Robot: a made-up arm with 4 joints. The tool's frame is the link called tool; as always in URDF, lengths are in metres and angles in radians.
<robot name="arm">
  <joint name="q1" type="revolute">
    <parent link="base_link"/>
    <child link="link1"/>
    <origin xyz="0 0 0.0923" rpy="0 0 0"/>
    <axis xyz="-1 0 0"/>
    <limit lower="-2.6" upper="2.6"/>
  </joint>
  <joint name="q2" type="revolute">
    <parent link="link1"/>
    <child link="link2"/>
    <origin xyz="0.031 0.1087 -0.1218" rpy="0 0 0"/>
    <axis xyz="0 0 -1"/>
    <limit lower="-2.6" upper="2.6"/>
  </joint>
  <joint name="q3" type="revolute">
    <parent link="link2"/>
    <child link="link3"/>
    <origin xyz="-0.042 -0.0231 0.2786" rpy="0 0 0"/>
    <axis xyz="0 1 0"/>
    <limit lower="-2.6" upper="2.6"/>
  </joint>
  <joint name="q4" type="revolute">
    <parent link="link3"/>
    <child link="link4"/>
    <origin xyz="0.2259 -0.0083 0.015" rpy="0 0 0"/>
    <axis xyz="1 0 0"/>
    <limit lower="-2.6" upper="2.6"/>
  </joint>
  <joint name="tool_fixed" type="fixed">
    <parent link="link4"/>
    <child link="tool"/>
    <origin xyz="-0.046 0.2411 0.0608" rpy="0 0 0"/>
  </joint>
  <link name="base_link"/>
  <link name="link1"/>
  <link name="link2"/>
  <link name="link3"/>
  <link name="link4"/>
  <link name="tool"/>
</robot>
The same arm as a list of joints. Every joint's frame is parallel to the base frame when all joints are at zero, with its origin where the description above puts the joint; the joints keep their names.
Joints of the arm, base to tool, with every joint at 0 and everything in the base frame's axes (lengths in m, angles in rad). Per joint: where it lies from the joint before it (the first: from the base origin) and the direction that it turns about. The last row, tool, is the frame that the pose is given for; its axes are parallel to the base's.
q1: axis -x xyz 0.0000 0.0000 0.0923
q2: axis -z xyz 0.0310 0.1087 -0.1218
q3: axis +y xyz -0.0420 -0.0231 0.2786
q4: axis +x xyz 0.2259 -0.0083 0.0150
tool: xyz -0.0460 0.2411 0.0608
Joint limits (rad, base to tool): -2.6000..2.6000 -2.6000..2.6000 -2.6000..2.6000 -2.6000..2.6000

